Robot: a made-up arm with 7 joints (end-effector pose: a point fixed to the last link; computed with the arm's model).
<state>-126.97 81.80 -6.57 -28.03 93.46 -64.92 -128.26</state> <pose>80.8 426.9 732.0 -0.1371 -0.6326 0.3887 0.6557</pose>
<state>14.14 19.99 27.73 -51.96 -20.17 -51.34 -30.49</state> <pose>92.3 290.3 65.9 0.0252 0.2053 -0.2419 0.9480</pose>
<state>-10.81 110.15 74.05 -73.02 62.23 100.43 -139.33</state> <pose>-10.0 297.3 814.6 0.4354 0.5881 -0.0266 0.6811</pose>
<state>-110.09 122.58 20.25 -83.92 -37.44 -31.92 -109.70</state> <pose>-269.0 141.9 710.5 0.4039 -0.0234 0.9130 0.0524</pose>
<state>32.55 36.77 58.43 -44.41 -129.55 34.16 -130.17</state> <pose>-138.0 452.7 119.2 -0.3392 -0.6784 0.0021 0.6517</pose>
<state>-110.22 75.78 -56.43 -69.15 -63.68 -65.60 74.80</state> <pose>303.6 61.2 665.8 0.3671 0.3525 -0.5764 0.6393</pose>
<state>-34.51 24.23 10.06 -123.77 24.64 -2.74 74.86</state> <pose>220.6 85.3 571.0 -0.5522 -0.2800 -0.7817 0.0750</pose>
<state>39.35 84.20 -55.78 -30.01 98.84 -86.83 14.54</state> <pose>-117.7 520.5 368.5 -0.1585 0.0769 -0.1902 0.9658</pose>
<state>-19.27 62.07 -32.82 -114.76 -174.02 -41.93 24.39</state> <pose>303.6 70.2 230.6 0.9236 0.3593 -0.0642 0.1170</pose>
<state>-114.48 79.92 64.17 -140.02 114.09 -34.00 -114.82</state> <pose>-277.8 213.7 464.6 -0.2841 0.9535 0.0086 0.0999</pose>
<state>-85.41 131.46 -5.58 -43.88 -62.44 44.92 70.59</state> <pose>-163.6 370.9 779.3 0.1857 -0.6529 0.3781 0.6295</pose>
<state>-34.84 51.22 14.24 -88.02 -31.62 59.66 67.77</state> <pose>322.8 227.6 534.6 -0.4120 -0.4192 -0.0599 0.8068</pose>
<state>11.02 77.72 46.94 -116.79 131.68 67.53 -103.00</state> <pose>230.7 231.6 575.4 0.1893 0.3389 -0.6934 0.6070</pose>
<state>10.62 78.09 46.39 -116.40 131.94 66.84 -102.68</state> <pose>232.6 231.6 575.8 0.1842 0.3355 -0.6942 0.6096</pose>
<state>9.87 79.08 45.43 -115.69 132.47 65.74 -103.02</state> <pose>235.9 230.7 577.7 0.1847 0.3306 -0.6944 0.6119</pose>
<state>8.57 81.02 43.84 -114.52 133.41 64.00 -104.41</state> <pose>241.3 227.9 582.1 0.1943 0.3234 -0.6933 0.6140</pose>
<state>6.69 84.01 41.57 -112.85 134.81 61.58 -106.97</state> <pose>248.5 223.5 589.2 0.2139 0.3143 -0.6893 0.6167</pose>
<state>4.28 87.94 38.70 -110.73 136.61 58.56 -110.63</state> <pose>256.4 218.1 599.2 0.2429 0.3042 -0.6803 0.6210</pose>
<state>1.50 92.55 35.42 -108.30 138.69 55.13 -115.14</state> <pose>263.7 212.5 611.8 0.2794 0.2939 -0.6646 0.6275</pose>
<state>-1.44 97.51 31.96 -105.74 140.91 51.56 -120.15</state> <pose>269.2 207.5 626.3 0.3207 0.2848 -0.6417 0.6358</pose>
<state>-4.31 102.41 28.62 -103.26 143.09 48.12 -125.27</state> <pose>272.0 203.8 641.9 0.3637 0.2770 -0.6127 0.6447</pose>
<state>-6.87 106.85 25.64 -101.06 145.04 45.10 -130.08</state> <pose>272.3 201.3 657.1 0.4045 0.2711 -0.5806 0.6525</pose>
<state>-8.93 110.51 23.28 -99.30 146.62 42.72 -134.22</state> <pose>270.7 199.6 670.4 0.4402 0.2669 -0.5500 0.6577</pose>
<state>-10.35 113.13 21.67 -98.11 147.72 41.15 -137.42</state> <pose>268.6 198.3 680.4 0.4679 0.2646 -0.5257 0.6593</pose>
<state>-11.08 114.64 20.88 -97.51 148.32 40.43 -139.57</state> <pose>266.9 196.9 686.2 0.4868 0.2639 -0.5109 0.6575</pose>
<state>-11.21 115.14 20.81 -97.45 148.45 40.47 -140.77</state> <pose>266.3 195.3 688.1 0.4981 0.2644 -0.5057 0.6529</pose>
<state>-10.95 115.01 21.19 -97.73 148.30 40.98 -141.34</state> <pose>266.3 193.6 687.5 0.5041 0.2657 -0.5069 0.6467</pose>
